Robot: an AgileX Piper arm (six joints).
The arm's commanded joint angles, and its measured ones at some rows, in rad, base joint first. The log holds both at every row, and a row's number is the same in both.
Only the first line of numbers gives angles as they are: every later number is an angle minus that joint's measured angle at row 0.
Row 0, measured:
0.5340, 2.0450, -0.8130, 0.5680, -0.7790, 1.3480
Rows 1 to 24, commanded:
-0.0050, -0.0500, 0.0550, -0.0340, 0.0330, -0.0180
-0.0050, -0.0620, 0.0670, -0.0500, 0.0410, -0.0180
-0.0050, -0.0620, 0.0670, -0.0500, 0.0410, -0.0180
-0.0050, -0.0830, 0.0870, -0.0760, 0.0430, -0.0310
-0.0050, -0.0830, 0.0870, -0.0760, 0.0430, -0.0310
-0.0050, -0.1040, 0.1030, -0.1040, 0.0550, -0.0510
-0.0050, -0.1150, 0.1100, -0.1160, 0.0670, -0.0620
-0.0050, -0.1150, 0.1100, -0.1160, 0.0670, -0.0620
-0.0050, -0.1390, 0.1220, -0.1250, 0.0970, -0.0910
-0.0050, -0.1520, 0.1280, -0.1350, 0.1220, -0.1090
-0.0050, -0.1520, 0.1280, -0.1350, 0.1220, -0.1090
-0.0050, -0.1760, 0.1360, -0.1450, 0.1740, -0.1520
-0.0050, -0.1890, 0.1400, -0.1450, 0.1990, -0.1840
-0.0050, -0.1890, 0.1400, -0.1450, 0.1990, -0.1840
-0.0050, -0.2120, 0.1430, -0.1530, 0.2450, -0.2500
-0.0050, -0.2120, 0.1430, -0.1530, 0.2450, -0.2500
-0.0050, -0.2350, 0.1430, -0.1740, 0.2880, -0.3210
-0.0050, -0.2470, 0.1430, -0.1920, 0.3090, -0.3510
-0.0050, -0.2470, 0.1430, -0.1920, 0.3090, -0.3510
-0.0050, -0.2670, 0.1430, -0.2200, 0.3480, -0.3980
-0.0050, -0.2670, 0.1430, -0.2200, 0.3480, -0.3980
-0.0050, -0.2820, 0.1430, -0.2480, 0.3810, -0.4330
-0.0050, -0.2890, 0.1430, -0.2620, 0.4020, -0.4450
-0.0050, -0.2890, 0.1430, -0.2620, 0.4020, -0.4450
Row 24, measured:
0.0000, -0.2610, 0.1430, -0.2120, 0.3430, -0.3830
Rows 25 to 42, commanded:
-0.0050, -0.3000, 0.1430, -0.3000, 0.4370, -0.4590
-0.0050, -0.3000, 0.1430, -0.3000, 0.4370, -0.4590
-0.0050, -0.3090, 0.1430, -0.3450, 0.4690, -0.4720
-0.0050, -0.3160, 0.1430, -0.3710, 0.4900, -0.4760
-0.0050, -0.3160, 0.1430, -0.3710, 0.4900, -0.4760
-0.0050, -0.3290, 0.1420, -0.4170, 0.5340, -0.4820
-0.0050, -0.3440, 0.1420, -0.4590, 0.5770, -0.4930
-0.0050, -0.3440, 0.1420, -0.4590, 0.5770, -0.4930
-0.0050, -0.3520, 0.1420, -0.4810, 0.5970, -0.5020
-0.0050, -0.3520, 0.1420, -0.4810, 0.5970, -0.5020
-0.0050, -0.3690, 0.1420, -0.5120, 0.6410, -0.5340
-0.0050, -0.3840, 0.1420, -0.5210, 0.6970, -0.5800
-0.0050, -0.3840, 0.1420, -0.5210, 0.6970, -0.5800
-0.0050, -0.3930, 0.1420, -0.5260, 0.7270, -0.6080
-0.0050, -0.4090, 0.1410, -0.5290, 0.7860, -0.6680
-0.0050, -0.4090, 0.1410, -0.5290, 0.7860, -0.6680
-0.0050, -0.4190, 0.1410, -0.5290, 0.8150, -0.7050
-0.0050, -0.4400, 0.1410, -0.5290, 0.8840, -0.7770
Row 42, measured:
0.0000, -0.4070, 0.1440, -0.5160, 0.7900, -0.6680
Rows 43 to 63, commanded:
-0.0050, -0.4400, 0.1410, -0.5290, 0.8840, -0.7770
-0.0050, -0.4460, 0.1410, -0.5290, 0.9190, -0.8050
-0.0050, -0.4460, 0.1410, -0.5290, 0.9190, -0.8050
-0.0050, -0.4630, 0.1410, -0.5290, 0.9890, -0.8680
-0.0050, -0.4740, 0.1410, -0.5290, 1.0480, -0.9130
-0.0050, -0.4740, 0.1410, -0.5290, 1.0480, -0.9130
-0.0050, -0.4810, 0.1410, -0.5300, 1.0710, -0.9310
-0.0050, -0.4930, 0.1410, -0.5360, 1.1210, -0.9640
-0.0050, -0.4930, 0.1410, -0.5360, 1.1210, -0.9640
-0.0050, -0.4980, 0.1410, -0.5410, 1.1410, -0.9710
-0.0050, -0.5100, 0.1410, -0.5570, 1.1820, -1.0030
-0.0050, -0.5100, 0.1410, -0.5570, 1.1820, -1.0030
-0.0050, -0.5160, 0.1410, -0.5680, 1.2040, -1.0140
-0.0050, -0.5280, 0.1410, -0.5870, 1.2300, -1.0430
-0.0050, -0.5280, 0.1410, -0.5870, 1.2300, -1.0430
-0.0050, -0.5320, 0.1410, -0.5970, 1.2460, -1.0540
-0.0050, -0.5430, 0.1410, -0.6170, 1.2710, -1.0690
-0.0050, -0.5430, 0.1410, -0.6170, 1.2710, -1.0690
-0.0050, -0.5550, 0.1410, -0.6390, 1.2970, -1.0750
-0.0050, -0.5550, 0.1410, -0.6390, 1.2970, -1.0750
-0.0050, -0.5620, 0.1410, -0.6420, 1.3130, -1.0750
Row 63, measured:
0.0000, -0.5410, 0.1440, -0.6100, 1.2680, -1.0530
